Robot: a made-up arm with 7 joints.
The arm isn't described. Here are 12 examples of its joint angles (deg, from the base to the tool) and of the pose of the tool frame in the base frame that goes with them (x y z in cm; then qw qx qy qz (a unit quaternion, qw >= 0)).
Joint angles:
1: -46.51 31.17 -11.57 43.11 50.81 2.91 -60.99
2: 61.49 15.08 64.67 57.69 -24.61 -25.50 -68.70
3: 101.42 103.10 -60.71 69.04 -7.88 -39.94 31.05
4: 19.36 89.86 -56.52 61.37 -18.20 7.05 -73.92
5: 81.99 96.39 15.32 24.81 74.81 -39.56 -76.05
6: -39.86 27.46 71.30 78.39 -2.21 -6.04 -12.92
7: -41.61 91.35 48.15 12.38 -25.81 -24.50 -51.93
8: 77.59 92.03 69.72 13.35 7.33 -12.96 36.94
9: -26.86 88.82 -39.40 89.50 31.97 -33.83 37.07
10: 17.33 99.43 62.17 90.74 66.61 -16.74 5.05
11: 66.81 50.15 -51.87 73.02 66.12 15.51 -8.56
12: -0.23 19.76 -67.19 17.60 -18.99 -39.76 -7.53
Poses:
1: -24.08 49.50 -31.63 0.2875 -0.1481 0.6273 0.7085
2: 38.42 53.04 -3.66 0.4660 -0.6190 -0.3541 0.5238
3: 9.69 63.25 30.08 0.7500 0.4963 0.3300 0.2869
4: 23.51 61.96 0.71 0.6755 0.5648 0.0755 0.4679
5: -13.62 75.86 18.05 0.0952 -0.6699 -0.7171 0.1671
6: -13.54 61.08 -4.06 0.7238 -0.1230 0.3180 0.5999
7: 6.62 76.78 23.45 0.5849 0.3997 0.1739 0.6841
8: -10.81 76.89 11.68 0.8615 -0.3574 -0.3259 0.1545
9: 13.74 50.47 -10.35 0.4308 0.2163 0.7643 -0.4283
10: -5.54 46.72 49.42 0.9282 0.1342 -0.3222 -0.1290
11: 50.56 39.39 14.89 0.8537 -0.2254 0.4461 -0.1466
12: 5.18 28.52 -48.15 0.5221 0.3240 0.7173 -0.3285
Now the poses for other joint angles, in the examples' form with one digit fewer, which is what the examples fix.
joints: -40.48 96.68 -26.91 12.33 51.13 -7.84 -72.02
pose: 11.2 77.0 21.7 0.462 0.371 0.086 0.801
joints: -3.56 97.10 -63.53 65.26 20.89 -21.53 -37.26
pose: 15.0 64.7 -2.4 0.684 0.362 0.580 0.255
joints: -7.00 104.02 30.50 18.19 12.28 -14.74 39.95
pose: 6.2 72.2 37.0 0.732 0.077 0.549 0.395
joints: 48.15 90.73 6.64 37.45 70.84 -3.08 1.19
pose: 2.0 75.1 29.3 0.890 -0.411 -0.099 0.171
